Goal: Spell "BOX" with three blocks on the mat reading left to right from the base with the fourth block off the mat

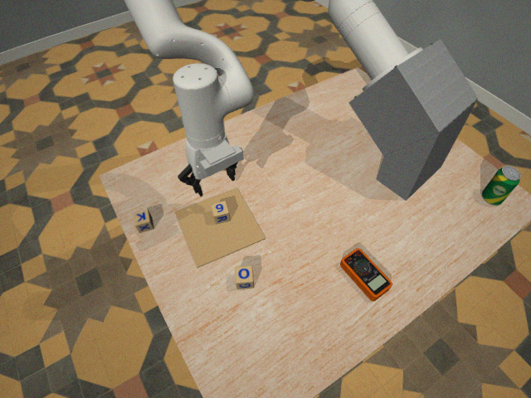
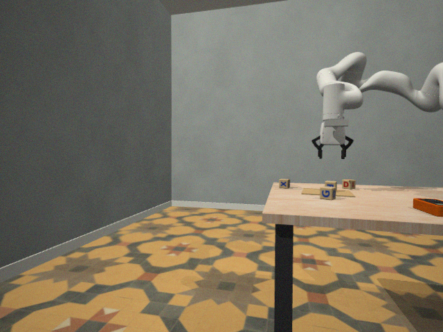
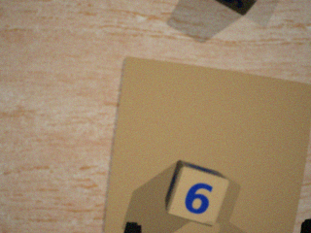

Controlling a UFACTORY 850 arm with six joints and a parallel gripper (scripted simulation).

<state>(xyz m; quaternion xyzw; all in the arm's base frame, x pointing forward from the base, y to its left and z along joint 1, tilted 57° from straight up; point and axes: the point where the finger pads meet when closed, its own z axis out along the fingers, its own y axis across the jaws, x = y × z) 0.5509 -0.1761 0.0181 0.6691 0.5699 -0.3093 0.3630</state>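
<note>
The tan mat is 2 cm ahead of my hand, 1 cm to the left of it and 16 cm below it. Round my hand: X block 18 cm ahead, 13 cm to the right, 14 cm below; B block 14 cm behind, 15 cm to the right, 14 cm below; O block 8 cm ahead, 20 cm to the left, 14 cm below.
</note>
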